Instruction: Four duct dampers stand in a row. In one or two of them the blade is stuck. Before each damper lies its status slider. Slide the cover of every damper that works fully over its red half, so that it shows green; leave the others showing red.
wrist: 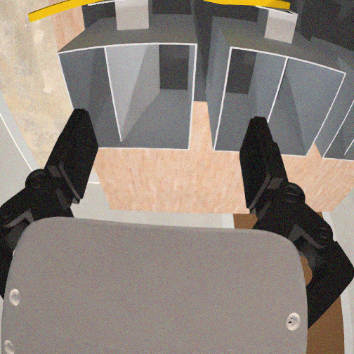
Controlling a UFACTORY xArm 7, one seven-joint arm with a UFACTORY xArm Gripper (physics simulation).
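Note:
A grey box-shaped duct damper (172, 32) stands ahead at the left, its open end facing the view. A pale blade (131, 82) stands inside it at an angle. A yellow lever (65, 11) crosses above it by a light grey block (132, 15). A second damper (245, 42) stands to its right, with a slanting white blade edge inside, a light grey block (280, 26) and another yellow lever (250, 3). Part of a third damper (342, 127) shows at the right edge. My gripper (167, 129) is wide open and empty, in front of the first two dampers. The status sliders do not show.
The dampers stand on a light wooden board (170, 175). A narrow gap separates the first two. A mottled beige surface (27, 85) lies at the left. A brown surface (325, 320) shows at the lower right, partly behind my gripper. Dark surfaces lie beyond the dampers.

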